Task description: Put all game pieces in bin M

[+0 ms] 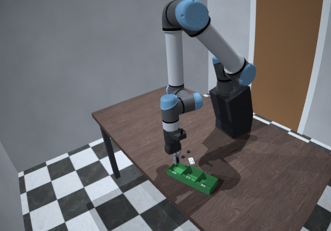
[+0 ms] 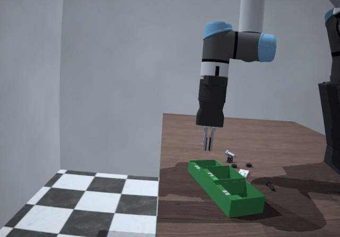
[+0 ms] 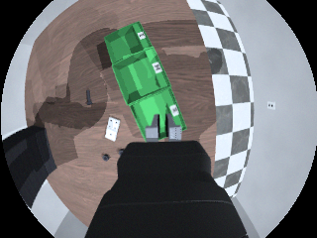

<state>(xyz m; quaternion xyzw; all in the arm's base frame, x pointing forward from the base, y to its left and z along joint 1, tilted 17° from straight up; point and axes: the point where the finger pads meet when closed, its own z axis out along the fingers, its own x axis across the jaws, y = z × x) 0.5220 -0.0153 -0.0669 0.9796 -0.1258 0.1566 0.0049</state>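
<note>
Now: the green bin 10 mm behind my hand, 80 mm to the left of it and 70 mm below it. From my hand the other things lie so: black die: 120 mm behind, 110 mm to the right, 90 mm below; black bolt: 150 mm behind, 90 mm to the left, 90 mm below; white domino: 120 mm behind, 10 mm to the left, 90 mm below.
</note>
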